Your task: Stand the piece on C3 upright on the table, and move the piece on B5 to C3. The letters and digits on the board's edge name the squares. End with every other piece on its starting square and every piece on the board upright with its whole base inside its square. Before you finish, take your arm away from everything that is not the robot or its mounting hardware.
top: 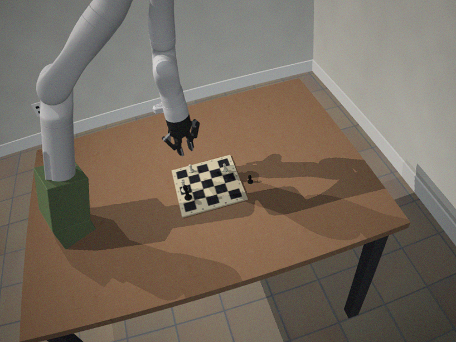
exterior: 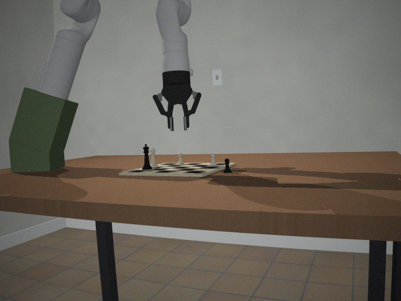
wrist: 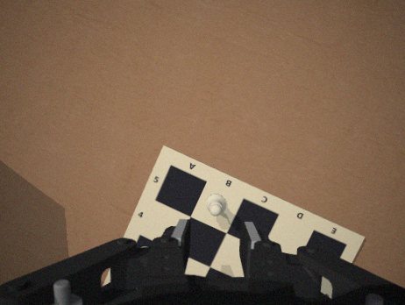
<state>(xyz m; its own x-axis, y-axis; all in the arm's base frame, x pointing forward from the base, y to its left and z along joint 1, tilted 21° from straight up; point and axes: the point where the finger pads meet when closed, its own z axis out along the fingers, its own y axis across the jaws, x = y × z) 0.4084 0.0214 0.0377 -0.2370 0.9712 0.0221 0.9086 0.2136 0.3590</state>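
My hand is 11 cm above the chessboard, 8 cm to the left of it and 3 cm short of it. Also, from my hand: tall white piece: 8 cm below, 7 cm to the right, 5 cm behind; black pawn: 16 cm ahead, 14 cm to the right, 10 cm below; black king: 11 cm to the right, 8 cm below, 5 cm behind.
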